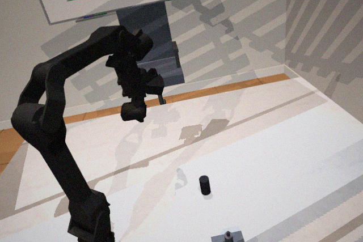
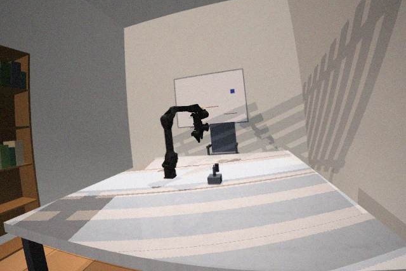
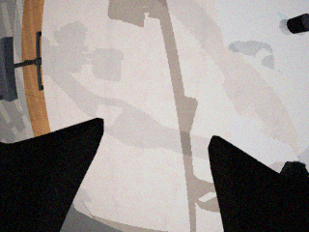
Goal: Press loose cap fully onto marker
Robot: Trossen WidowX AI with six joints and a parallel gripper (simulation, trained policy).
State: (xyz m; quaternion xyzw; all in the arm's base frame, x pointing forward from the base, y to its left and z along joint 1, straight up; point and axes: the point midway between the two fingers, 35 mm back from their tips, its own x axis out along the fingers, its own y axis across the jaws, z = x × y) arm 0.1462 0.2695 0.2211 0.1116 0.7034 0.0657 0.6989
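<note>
Now: gripper tip 14 cm short of the marker cap, 17 cm to the left of it and 16 cm above it. The rest, counted from my gripper tip: grey holder block 16 cm ahead, 36 cm to the right, 17 cm below.
</note>
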